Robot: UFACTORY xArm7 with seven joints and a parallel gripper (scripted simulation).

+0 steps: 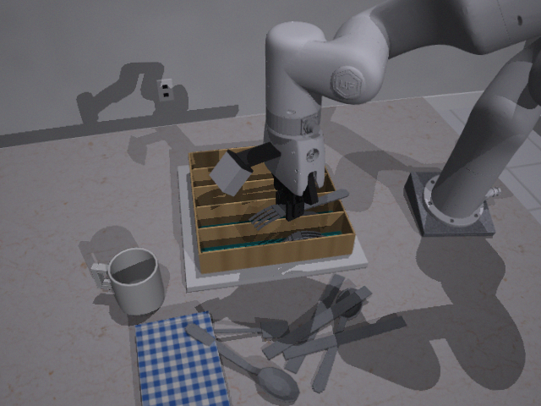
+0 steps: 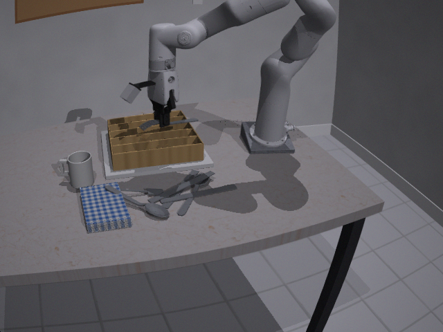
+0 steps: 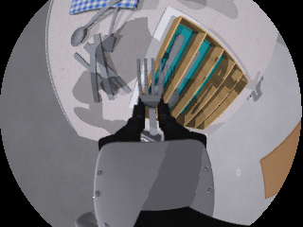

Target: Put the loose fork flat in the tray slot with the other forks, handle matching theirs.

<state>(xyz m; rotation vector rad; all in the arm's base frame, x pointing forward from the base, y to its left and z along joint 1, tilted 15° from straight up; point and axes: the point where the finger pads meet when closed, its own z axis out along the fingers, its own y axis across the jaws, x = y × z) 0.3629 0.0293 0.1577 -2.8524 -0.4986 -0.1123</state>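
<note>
Now: hand 150 mm to the left of the tray, 110 mm above it and 10 mm short of it. Round my hand: mug 260 mm ahead, 120 mm below, 10 mm to the left.
</note>
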